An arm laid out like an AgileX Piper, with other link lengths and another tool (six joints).
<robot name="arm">
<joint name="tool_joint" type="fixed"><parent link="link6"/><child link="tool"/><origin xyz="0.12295 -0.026 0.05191" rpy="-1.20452 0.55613 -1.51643"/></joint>
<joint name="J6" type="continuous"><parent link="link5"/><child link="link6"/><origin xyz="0.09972 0 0.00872" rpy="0 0 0"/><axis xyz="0.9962 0 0.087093"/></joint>
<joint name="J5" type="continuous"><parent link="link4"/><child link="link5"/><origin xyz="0 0 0" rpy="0 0 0"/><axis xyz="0 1 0"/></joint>
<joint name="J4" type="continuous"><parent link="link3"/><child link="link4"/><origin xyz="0.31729 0 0.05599" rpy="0 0 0"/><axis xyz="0.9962 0 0.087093"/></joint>
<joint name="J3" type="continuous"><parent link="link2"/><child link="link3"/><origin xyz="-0.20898 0 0.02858" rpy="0 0 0"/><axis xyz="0 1 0"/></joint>
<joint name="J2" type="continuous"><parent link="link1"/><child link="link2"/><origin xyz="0 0 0" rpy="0 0 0"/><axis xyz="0 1 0"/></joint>
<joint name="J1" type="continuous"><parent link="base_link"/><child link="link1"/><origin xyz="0 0 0.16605" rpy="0 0 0"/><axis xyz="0 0 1"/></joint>
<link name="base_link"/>
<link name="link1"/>
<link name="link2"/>
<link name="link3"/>
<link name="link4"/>
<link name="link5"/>
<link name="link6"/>
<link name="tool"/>
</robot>
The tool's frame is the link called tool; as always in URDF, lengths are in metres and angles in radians. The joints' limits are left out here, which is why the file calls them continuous.
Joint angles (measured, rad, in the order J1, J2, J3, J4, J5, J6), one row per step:
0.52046 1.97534 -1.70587 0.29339 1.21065 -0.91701
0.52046 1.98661 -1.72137 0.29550 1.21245 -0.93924
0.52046 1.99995 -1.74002 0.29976 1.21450 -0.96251
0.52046 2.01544 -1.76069 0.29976 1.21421 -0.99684
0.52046 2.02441 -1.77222 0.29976 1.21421 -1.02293
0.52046 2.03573 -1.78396 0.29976 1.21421 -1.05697
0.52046 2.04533 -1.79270 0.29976 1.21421 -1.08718
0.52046 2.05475 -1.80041 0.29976 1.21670 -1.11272
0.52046 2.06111 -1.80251 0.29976 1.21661 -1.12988
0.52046 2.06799 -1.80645 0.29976 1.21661 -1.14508
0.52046 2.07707 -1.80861 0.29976 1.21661 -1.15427
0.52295 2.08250 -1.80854 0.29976 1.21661 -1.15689
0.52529 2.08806 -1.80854 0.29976 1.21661 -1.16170
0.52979 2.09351 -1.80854 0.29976 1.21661 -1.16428
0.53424 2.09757 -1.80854 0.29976 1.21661 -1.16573
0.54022 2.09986 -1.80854 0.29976 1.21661 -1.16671
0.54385 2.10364 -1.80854 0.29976 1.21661 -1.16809
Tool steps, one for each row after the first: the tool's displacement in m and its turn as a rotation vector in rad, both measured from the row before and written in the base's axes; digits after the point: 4 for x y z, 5 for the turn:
0.0013 0.0024 0.0007 0.00256 -0.00839 0.02113
0.0015 0.0031 0.0011 0.00478 -0.00849 0.02179
0.0022 0.0030 0.0007 0.00170 -0.01627 0.03224
0.0009 0.0018 0.0002 0.00042 -0.01103 0.02454
0.0005 0.0020 -0.0009 -0.00094 -0.01188 0.03201
0.0001 0.0015 -0.0013 -0.00144 -0.00947 0.02841
-0.0005 0.0011 -0.0018 -0.00273 -0.00500 0.02476
-0.0006 0.0005 -0.0024 -0.00256 -0.00213 0.01613
-0.0002 0.0006 -0.0019 -0.00184 -0.00252 0.01432
-0.0004 0.0002 -0.0039 -0.00363 0.00296 0.00867
-0.0013 0.0009 -0.0029 -0.00278 0.00391 0.00496
-0.0013 0.0009 -0.0029 -0.00283 0.00325 0.00689
-0.0020 0.0017 -0.0029 -0.00276 0.00388 0.00694
-0.0018 0.0017 -0.0021 -0.00206 0.00303 0.00582
-0.0022 0.0024 -0.0012 -0.00117 0.00165 0.00691
-0.0016 0.0014 -0.0020 -0.00194 0.00280 0.00494

